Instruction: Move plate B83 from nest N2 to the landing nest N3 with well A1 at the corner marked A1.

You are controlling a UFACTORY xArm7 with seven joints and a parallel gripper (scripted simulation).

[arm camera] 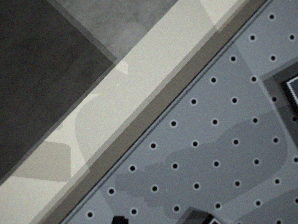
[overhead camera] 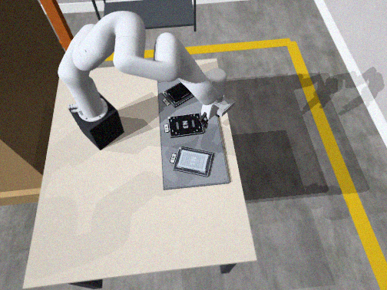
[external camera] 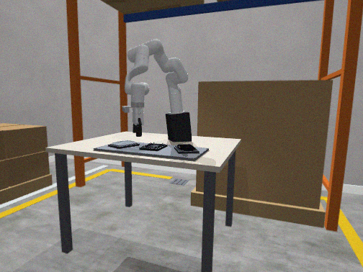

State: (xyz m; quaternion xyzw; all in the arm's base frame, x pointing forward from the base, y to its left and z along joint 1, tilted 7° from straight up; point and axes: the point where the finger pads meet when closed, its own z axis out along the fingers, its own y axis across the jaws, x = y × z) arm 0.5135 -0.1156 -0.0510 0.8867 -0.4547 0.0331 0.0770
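Right now the dark multi-well plate is 90 mm behind my hand, 270 mm to the left of it and 90 mm below it. Round my hand: light grey plate: 120 mm behind, 150 mm to the right, 90 mm below; black nest: 110 mm behind, 60 mm to the left, 100 mm below.
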